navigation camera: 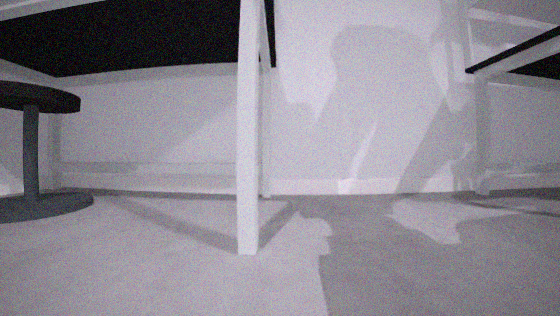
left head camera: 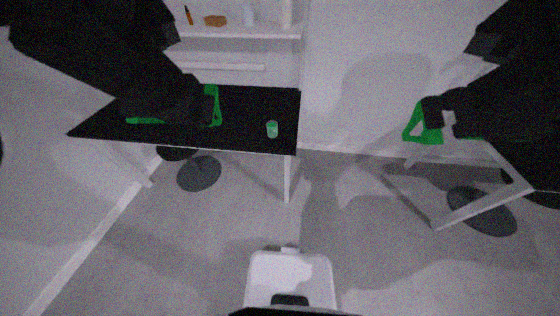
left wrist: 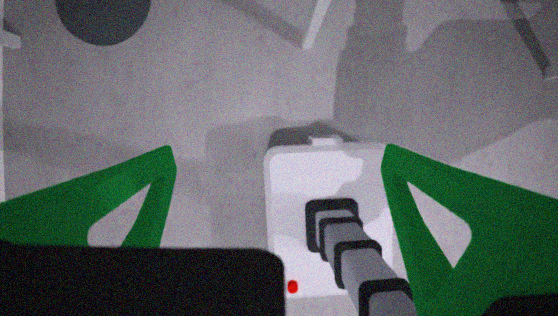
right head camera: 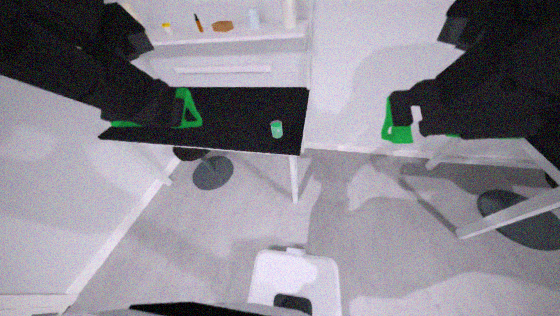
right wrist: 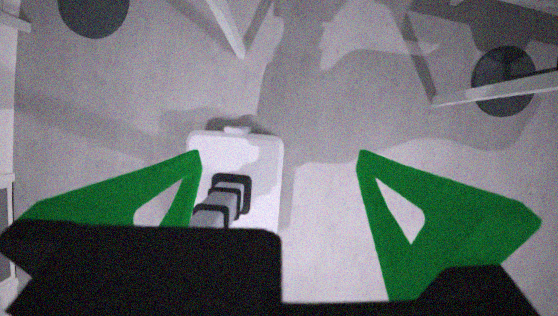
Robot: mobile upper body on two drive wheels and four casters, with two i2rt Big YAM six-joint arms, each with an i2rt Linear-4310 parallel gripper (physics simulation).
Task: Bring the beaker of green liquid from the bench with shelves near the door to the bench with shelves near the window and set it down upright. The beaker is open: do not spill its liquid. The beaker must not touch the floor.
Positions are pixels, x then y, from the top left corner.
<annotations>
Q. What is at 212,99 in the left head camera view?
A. My left gripper.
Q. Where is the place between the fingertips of my left gripper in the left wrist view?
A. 278,156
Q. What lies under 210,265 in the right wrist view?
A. My right gripper.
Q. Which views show my right gripper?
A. The left head camera view, the right head camera view and the right wrist view only.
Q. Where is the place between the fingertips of my left gripper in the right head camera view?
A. At 181,122
</annotations>
